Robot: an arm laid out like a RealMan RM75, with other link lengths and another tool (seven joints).
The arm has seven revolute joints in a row. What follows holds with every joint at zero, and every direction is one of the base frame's. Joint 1 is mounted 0.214 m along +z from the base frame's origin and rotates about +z. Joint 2 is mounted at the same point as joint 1 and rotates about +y. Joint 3 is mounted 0.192 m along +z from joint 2 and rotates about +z. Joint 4 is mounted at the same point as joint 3 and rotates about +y. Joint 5 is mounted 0.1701 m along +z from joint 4 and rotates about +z. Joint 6 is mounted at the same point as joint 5 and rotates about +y. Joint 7 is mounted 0.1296 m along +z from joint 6 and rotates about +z. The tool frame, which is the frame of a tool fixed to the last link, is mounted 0.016 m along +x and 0.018 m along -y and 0.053 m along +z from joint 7; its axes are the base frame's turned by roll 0, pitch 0.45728 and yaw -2.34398 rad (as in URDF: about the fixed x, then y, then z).
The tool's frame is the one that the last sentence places.
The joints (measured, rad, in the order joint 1, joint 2, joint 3, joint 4, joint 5, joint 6, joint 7), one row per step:
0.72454, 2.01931, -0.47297, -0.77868, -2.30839, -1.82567, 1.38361
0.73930, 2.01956, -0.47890, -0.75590, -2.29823, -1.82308, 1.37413
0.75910, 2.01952, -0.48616, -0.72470, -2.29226, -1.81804, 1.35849
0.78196, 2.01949, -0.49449, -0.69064, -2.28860, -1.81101, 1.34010
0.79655, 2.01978, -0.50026, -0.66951, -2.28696, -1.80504, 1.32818
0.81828, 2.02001, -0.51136, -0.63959, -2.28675, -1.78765, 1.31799
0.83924, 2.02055, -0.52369, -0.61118, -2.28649, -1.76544, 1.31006
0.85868, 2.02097, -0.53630, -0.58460, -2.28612, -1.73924, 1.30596
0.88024, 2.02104, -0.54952, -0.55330, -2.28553, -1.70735, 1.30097
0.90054, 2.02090, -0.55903, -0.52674, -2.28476, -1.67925, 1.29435
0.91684, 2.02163, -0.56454, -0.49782, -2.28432, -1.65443, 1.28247
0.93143, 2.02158, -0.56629, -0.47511, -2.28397, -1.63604, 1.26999
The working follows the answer.
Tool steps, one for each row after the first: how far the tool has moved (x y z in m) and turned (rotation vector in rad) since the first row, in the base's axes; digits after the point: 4 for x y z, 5 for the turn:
-0.0059, 0.0007, -0.0036, -0.01083, 0.01483, 0.01821
-0.0124, 0.0012, -0.0086, -0.02644, 0.02744, 0.04188
-0.0192, 0.0017, -0.0143, -0.04343, 0.03742, 0.06872
-0.0234, 0.0021, -0.0179, -0.05340, 0.04202, 0.08557
-0.0285, 0.0035, -0.0234, -0.06534, 0.04165, 0.10152
-0.0328, 0.0054, -0.0289, -0.07397, 0.03769, 0.11381
-0.0363, 0.0077, -0.0340, -0.07928, 0.03085, 0.12039
-0.0398, 0.0104, -0.0398, -0.08315, 0.02242, 0.12585
-0.0433, 0.0131, -0.0445, -0.08342, 0.01503, 0.13361
-0.0460, 0.0145, -0.0495, -0.08486, 0.01197, 0.14071
-0.0488, 0.0159, -0.0529, -0.08393, 0.01058, 0.15033

Tool pose at each row, in the base's axes (x y z in m, rotation vector in rad; rounded; the steps above come from the unrounded poses):
0.1677, 0.3033, 0.0005, -1.19556, -2.02357, -0.25645
0.1619, 0.3040, -0.0031, -1.18183, -2.02447, -0.22734
0.1554, 0.3045, -0.0082, -1.16538, -2.03155, -0.19233
0.1485, 0.3050, -0.0138, -1.14650, -2.04263, -0.15609
0.1443, 0.3053, -0.0175, -1.13426, -2.05057, -0.13507
0.1393, 0.3068, -0.0229, -1.12449, -2.06294, -0.11559
0.1349, 0.3086, -0.0284, -1.11689, -2.07544, -0.10337
0.1315, 0.3109, -0.0336, -1.11361, -2.08651, -0.09904
0.1280, 0.3136, -0.0394, -1.11077, -2.09796, -0.09766
0.1245, 0.3164, -0.0440, -1.10322, -2.10844, -0.09812
0.1218, 0.3178, -0.0490, -1.09669, -2.11512, -0.09506
0.1190, 0.3192, -0.0524, -1.08590, -2.12074, -0.09209

